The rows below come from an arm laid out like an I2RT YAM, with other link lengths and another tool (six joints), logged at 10 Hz.
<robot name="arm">
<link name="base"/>
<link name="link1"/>
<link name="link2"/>
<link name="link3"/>
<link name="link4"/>
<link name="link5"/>
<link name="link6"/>
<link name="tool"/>
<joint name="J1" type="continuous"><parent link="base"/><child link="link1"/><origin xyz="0 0 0.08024"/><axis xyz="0 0 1"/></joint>
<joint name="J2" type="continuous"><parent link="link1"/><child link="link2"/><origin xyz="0.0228 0.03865 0.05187"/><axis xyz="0 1 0"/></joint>
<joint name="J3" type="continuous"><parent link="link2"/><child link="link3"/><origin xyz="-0.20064 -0.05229 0"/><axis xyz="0 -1 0"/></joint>
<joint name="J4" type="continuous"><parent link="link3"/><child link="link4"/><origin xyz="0.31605 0.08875 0.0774"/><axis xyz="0 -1 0"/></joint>
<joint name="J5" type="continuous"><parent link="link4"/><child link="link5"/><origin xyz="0.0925 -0.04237 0.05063"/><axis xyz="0 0 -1"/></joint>
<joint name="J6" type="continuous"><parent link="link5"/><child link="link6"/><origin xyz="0.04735 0 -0.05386"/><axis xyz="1 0 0"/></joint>
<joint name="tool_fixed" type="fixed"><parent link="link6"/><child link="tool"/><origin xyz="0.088 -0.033 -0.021" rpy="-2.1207 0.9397 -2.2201"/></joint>
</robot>
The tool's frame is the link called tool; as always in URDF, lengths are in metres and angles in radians. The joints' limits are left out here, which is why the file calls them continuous.
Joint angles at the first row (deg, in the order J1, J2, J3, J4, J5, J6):
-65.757, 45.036, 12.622, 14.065, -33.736, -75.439
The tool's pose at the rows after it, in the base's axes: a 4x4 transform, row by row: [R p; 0 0 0 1], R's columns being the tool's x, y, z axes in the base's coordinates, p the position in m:
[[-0.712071 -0.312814 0.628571 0.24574], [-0.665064 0.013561 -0.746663 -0.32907], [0.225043 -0.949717 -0.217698 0.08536], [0 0 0 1]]
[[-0.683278 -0.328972 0.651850 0.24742], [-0.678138 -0.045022 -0.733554 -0.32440], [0.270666 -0.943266 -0.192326 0.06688], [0 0 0 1]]
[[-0.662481 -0.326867 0.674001 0.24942], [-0.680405 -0.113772 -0.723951 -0.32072], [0.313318 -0.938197 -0.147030 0.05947], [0 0 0 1]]
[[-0.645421 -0.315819 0.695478 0.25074], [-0.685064 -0.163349 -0.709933 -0.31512], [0.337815 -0.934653 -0.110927 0.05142], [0 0 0 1]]
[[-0.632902 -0.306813 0.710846 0.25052], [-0.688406 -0.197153 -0.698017 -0.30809], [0.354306 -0.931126 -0.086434 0.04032], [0 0 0 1]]
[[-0.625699 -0.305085 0.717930 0.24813], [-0.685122 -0.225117 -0.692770 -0.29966], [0.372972 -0.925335 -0.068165 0.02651], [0 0 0 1]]
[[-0.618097 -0.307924 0.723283 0.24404], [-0.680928 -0.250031 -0.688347 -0.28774], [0.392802 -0.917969 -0.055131 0.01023], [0 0 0 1]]
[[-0.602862 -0.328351 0.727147 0.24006], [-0.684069 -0.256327 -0.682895 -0.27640], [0.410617 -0.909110 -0.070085 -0.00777], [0 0 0 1]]
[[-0.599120 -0.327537 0.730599 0.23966], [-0.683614 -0.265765 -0.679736 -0.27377], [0.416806 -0.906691 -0.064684 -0.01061], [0 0 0 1]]
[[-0.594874 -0.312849 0.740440 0.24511], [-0.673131 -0.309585 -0.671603 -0.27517], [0.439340 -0.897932 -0.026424 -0.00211], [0 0 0 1]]
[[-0.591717 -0.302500 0.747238 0.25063], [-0.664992 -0.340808 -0.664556 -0.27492], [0.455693 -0.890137 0.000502 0.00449], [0 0 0 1]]
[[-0.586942 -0.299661 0.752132 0.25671], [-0.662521 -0.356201 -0.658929 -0.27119], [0.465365 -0.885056 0.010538 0.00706], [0 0 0 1]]
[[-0.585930 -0.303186 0.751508 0.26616], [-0.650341 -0.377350 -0.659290 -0.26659], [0.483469 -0.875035 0.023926 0.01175], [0 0 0 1]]
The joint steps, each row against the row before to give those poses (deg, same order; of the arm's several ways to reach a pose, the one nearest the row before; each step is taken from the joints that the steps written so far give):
-0.087, 7.516, -2.099, 7.604, -1.662, -4.437
-0.130, 6.627, -0.523, 7.348, -1.354, -3.366
-0.045, 5.528, 0.000, 7.276, -1.202, -2.492
0.001, 5.400, -0.022, 6.995, -1.377, -1.377
0.021, 5.899, -0.002, 6.972, -1.028, -0.918
0.000, 6.669, 0.002, 7.388, -0.394, -1.027
0.022, 7.562, -0.065, 7.977, -0.218, -1.224
0.000, 6.010, 0.064, 4.329, -0.065, -1.923
0.023, 2.056, 0.329, 1.902, -0.196, -0.394
0.675, 0.548, 0.941, 1.792, -0.002, -0.568
0.942, 0.064, 0.567, 1.093, 0.438, -0.350
1.486, -0.130, 0.067, 0.459, 1.115, -0.175
2.513, -0.878, -0.003, -0.001, 2.688, -0.415

